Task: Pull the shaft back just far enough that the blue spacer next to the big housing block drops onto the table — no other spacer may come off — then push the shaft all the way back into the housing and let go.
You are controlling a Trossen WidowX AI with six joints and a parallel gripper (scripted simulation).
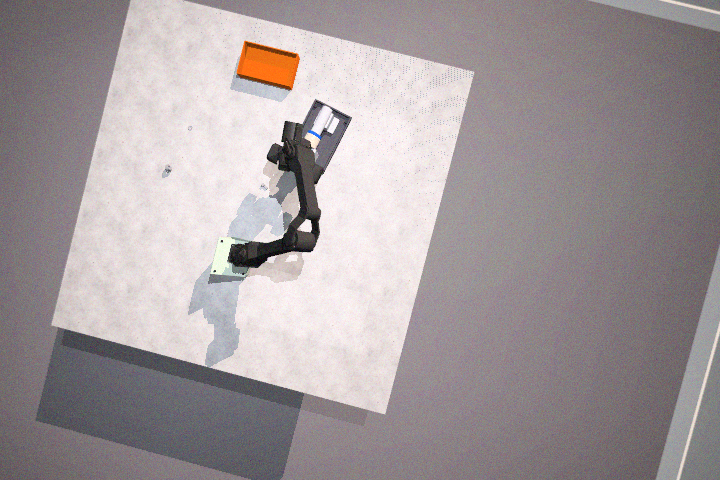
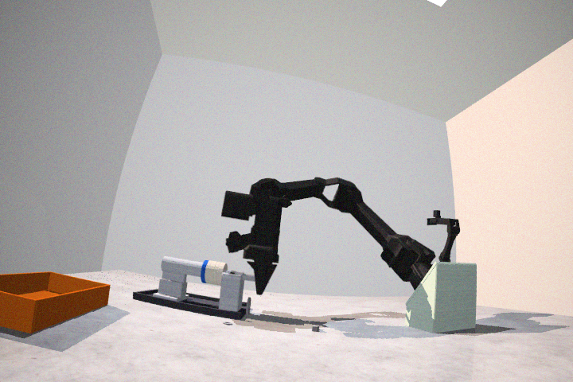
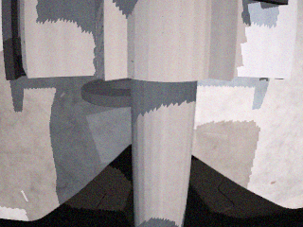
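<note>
Right now my gripper tip is 8 cm short of the shaft, 3 cm below it and 2 cm to the left of it. Also, from my gripper tip: blue spacer 12 cm ahead, 3 cm to the right, 3 cm above; orange bin 34 cm ahead, 21 cm to the left, 4 cm below; dark bit 12 cm to the left, 9 cm behind, 4 cm below.
</note>
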